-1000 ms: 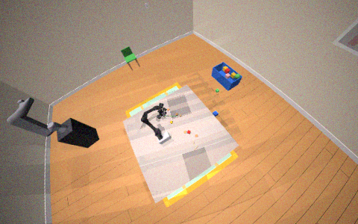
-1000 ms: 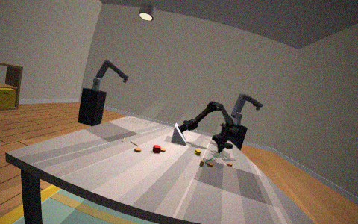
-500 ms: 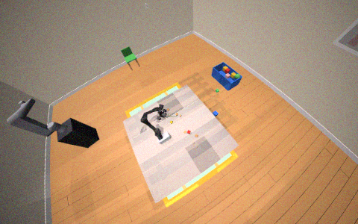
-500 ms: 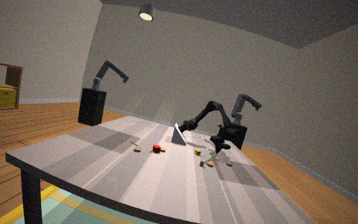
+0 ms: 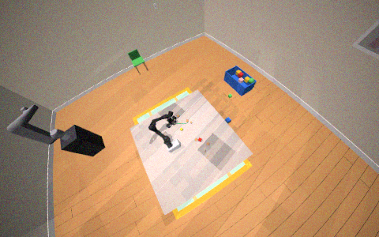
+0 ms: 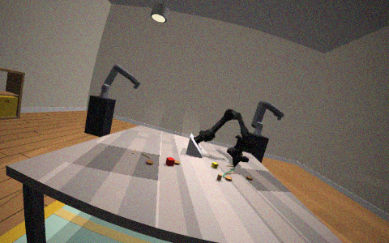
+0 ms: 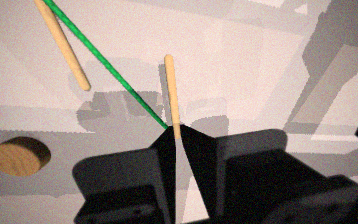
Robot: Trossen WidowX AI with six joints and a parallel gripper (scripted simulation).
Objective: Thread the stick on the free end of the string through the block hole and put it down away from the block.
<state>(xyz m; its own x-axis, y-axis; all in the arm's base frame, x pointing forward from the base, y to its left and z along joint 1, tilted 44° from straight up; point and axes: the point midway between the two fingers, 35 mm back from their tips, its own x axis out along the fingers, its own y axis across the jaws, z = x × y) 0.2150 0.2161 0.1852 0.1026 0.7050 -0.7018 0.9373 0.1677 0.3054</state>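
Now: gripper tip 50 mm short of the yellow wooden block and 160 mm to the left of it. The rest, counted from my gripper tip: short wooden cylinder: 230 mm ahead, 160 mm to the right; thin wooden stick: 10 mm to the right; round wooden button: 200 mm ahead, 100 mm to the right, 10 mm below.
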